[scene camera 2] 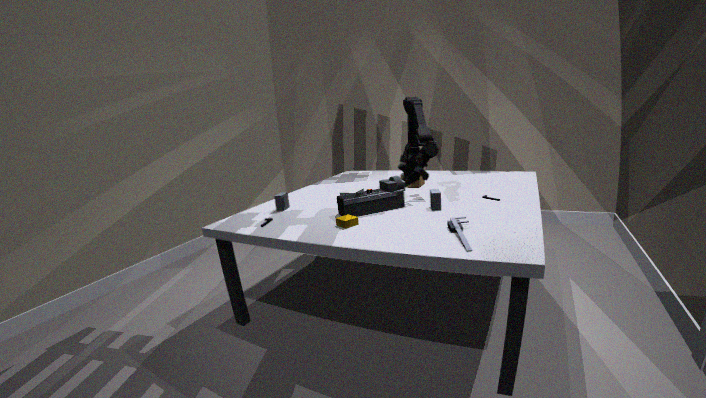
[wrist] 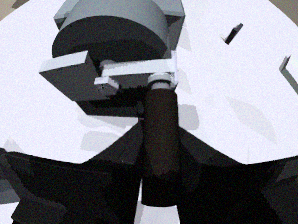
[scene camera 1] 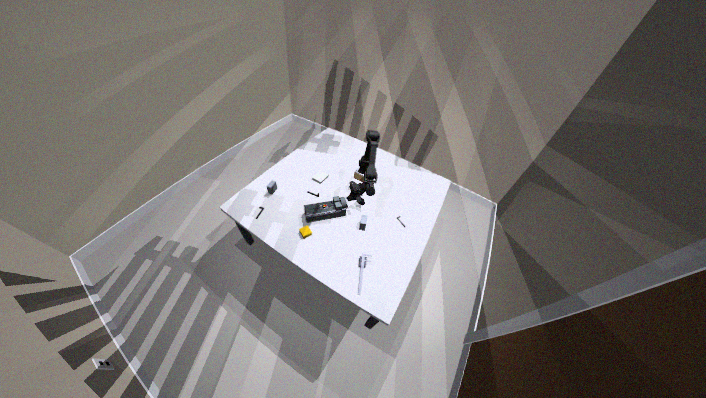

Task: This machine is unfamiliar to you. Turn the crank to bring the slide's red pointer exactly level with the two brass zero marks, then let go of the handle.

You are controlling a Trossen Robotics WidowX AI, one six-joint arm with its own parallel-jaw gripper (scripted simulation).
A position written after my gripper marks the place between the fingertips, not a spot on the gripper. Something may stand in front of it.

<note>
I see my gripper (wrist: 155, 127) and a dark crank handle (wrist: 161, 133).
</note>
